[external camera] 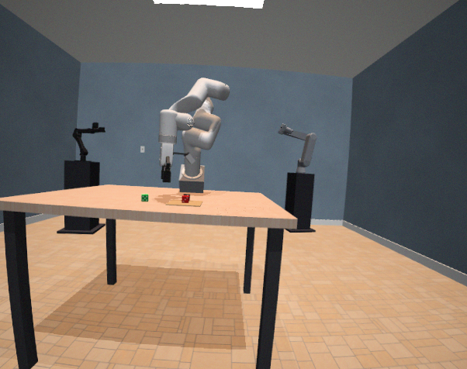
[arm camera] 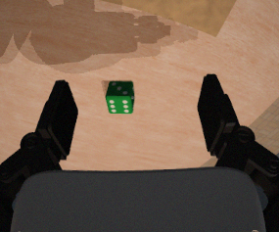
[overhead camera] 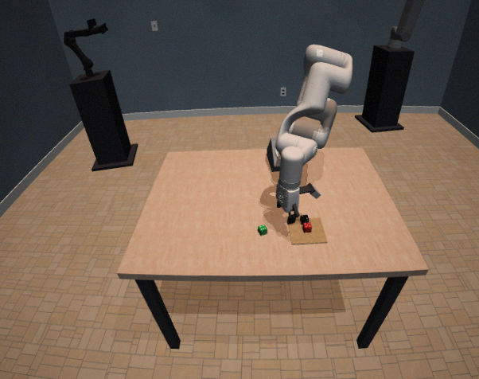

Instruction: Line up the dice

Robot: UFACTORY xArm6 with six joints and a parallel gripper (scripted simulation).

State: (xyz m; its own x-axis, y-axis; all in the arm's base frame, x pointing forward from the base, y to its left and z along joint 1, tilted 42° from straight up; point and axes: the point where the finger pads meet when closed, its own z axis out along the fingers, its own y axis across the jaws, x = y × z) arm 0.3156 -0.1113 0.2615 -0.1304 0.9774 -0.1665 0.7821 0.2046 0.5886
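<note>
Right now my hand is 2 cm past the green die, 9 cm to the left of it and 9 cm above it. Round my hand: black die 3 cm behind, 9 cm to the left, 8 cm below; then tan mat 1 cm ahead, 9 cm to the left, 10 cm below; then red die 1 cm ahead, 9 cm to the left, 8 cm below.
</note>
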